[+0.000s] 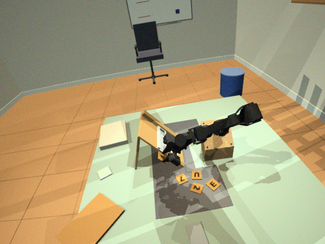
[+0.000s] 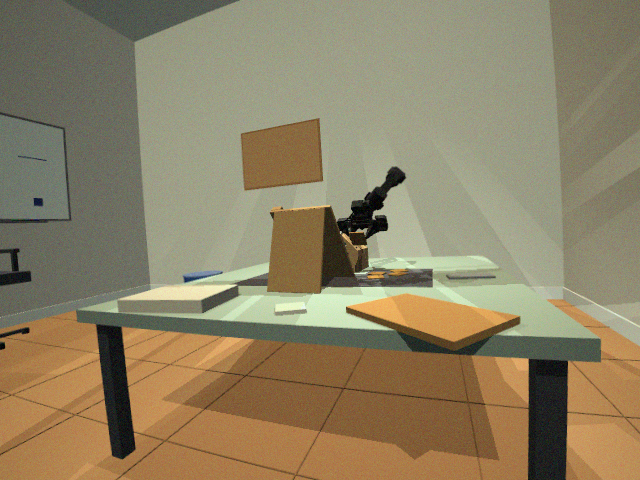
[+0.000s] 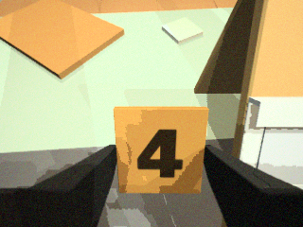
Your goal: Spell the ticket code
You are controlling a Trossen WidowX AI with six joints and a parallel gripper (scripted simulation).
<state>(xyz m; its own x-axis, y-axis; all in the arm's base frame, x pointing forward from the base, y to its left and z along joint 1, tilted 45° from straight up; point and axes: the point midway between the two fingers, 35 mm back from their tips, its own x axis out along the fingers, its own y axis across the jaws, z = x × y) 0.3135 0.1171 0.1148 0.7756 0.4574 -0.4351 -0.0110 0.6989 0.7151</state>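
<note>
My gripper tip is 60 mm past the white ticket, 140 mm to the left of it and 90 mm above it. The rest, counted from my gripper tip: orange panel 390 mm ahead, 270 mm to the left, 150 mm below; grey mat 140 mm behind, 150 mm to the right, 160 mm below; grey slab 130 mm behind, 370 mm to the left, 160 mm below.
</note>
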